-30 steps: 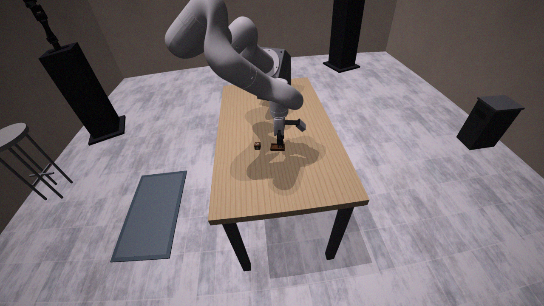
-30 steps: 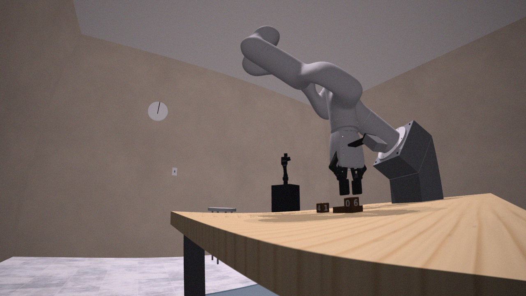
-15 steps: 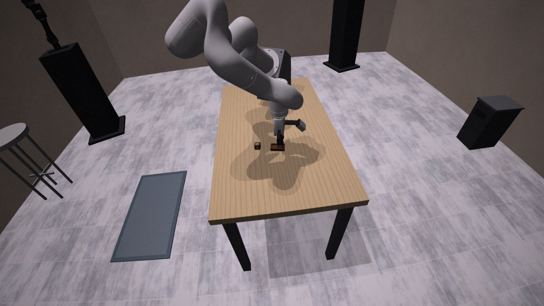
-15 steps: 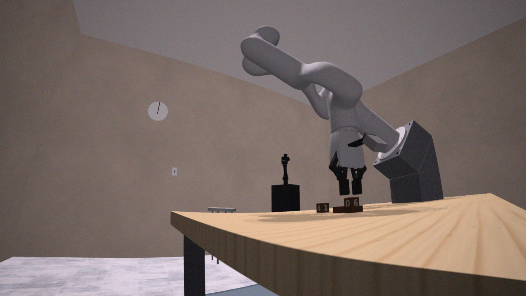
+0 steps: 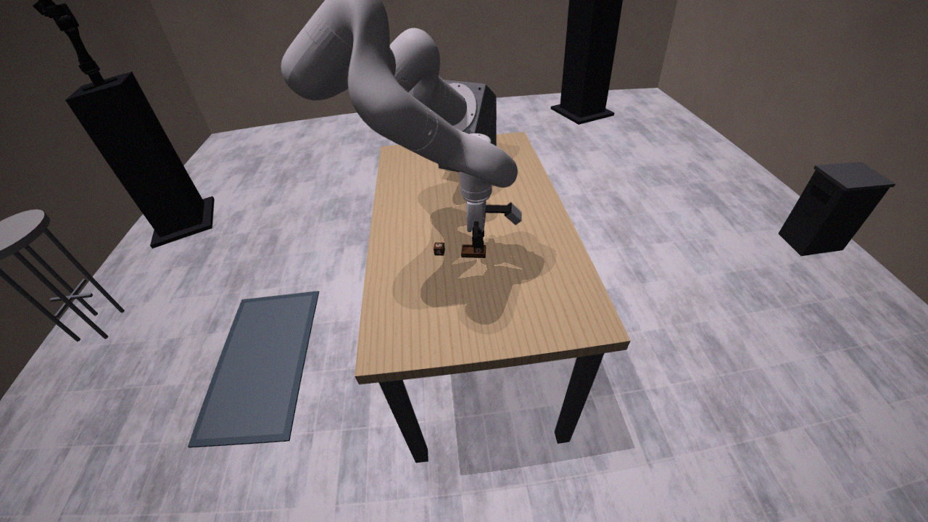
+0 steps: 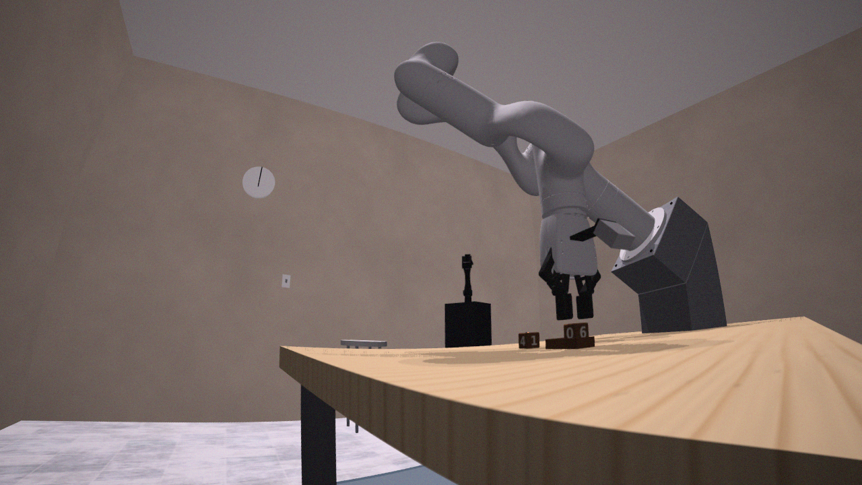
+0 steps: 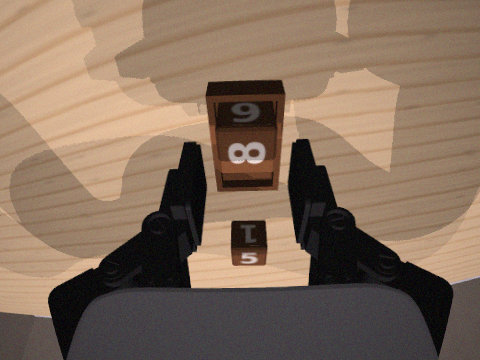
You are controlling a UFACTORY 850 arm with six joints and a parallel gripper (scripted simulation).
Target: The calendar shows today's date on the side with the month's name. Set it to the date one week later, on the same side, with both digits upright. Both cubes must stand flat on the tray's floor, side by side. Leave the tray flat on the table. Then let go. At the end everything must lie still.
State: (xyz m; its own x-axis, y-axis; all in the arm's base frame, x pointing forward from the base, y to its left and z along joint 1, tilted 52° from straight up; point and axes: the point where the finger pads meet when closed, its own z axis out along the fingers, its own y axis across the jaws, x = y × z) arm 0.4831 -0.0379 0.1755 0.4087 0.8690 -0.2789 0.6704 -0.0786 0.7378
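The dark brown tray lies 60 mm below my hand, 10 mm to the right of it and 10 mm behind it.
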